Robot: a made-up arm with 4 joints.
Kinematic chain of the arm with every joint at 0, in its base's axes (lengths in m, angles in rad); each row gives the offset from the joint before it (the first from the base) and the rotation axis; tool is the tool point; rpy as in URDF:
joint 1: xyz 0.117 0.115 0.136 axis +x
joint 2: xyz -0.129 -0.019 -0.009 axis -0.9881 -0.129 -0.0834
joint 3: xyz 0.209 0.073 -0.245 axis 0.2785 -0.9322 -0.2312
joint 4: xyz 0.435 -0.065 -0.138 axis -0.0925 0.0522 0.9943
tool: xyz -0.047 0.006 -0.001 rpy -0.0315 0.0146 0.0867
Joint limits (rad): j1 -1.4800..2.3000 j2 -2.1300..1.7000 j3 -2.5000..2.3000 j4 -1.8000..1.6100
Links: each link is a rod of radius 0.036 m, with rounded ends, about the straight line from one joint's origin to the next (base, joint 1, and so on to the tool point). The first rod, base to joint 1, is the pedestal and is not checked.
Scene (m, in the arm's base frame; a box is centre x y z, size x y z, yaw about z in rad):
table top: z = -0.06
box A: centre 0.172 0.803 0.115 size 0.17 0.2 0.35 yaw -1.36
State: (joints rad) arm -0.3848 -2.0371 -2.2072 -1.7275
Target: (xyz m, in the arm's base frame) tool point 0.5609 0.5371 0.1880
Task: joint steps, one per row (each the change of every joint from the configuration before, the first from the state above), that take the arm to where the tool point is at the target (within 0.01 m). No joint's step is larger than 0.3 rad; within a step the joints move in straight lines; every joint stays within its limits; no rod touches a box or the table.
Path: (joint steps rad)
1: 0.1357 -0.0116 0.2654 -0.0025
2: 0.1357 -0.0116 0.2654 -0.0024
3: 0.1356 -0.0116 0.2654 -0.0025
4: 0.1357 -0.0116 0.2654 -0.0025
5: 0.1357 -0.0117 0.2654 -0.0025
6: -0.1460 0.0065 0.2717 0.0711
7: -0.1460 0.0065 0.2718 0.0711
8: -0.1460 0.0065 0.2717 0.0711
9: -0.1460 0.0065 0.2717 0.0710

